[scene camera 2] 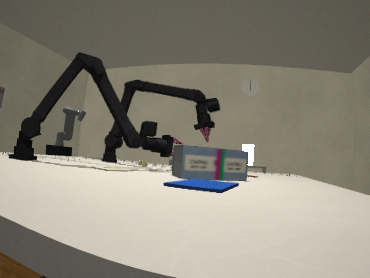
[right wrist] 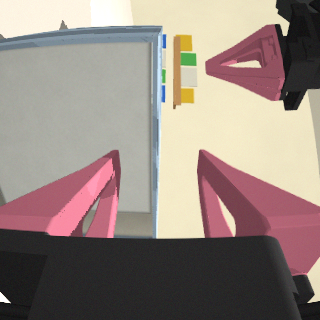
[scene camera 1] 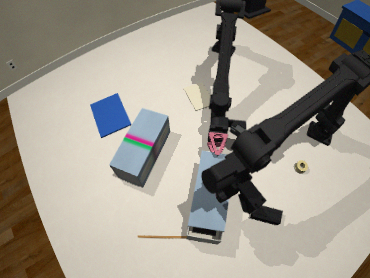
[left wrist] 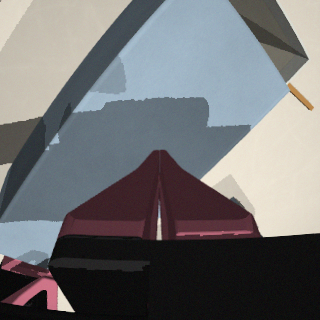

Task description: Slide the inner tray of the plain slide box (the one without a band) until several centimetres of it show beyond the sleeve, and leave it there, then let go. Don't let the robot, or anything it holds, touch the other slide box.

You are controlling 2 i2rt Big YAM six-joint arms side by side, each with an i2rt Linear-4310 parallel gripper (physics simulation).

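Places are measured from the left arm's base along level axes (x right, y ahead, z up), in metres.
Where they show: left gripper, fingertip midpoint: (scene camera 2: 207,142) (right wrist: 205,67) (scene camera 1: 217,197) (left wrist: 158,159); right gripper, fingertip midpoint: (right wrist: 158,159) (scene camera 1: 216,157); left arm's base, origin of the base link: (scene camera 2: 109,161) (scene camera 1: 319,134); right arm's base, origin of the base link: (scene camera 2: 23,158).
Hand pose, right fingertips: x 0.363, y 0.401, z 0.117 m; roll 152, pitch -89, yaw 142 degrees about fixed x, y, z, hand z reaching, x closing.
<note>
Each offset is from my right fingertips to the top centre of the thing.
The plain pale-blue sleeve (scene camera 1: 205,215) (left wrist: 200,55) (right wrist: 155,110) lies at lower centre in scene camera 1. Its grey inner tray @(dx -0.051, dy +0.139, dz -0.005 m) (scene camera 1: 214,238) (left wrist: 282,30) (right wrist: 75,100) shows a short way beyond the sleeve's lower end; its other end panel fills the sleeve's upper mouth. My right gripper (scene camera 1: 217,150) (right wrist: 158,159) is open and empty at that upper end, one fingertip before the panel, the other outside the sleeve's side. My left gripper (scene camera 2: 206,140) (left wrist: 158,159) is shut and empty above the sleeve; the arm hides it in scene camera 1. The banded box @(dx +0.277, dy +0.072, dz -0.001 m) (scene camera 1: 152,125) (scene camera 2: 197,162) stands apart.
A blue board @(dx +0.538, dy -0.010, dz -0.109 m) (scene camera 1: 110,115) (scene camera 2: 200,185) lies beyond the banded box. A cream card @(dx +0.228, dy -0.304, dz -0.112 m) (scene camera 1: 196,97) lies beside the right arm. A thin brown stick @(dx +0.037, dy +0.320, dz -0.110 m) (scene camera 1: 160,236) (left wrist: 300,96) lies by the tray's lower end. A small yellow ring @(dx -0.322, dy -0.185, dz -0.091 m) (scene camera 1: 297,166) lies at the right.
</note>
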